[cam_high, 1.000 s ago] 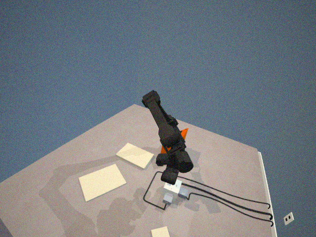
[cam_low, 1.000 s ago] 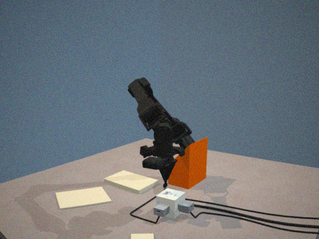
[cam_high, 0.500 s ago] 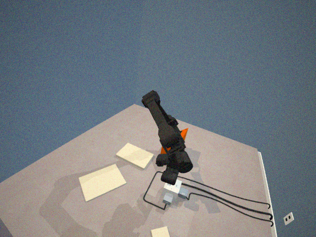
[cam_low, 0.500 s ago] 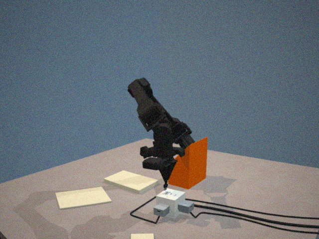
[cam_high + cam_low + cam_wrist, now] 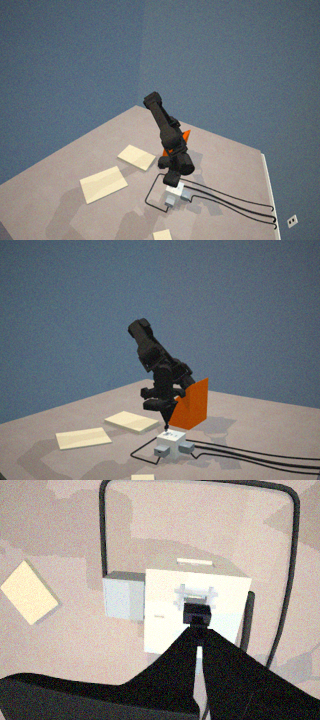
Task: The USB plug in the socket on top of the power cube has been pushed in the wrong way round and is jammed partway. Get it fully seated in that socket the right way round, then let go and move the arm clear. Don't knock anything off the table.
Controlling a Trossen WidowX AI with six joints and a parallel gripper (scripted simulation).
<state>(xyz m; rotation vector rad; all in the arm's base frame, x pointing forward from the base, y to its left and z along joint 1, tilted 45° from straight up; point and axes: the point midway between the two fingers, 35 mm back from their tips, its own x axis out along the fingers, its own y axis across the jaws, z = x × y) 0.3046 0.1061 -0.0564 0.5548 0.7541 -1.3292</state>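
Right now the USB plug is 2 cm below my gripper tip.
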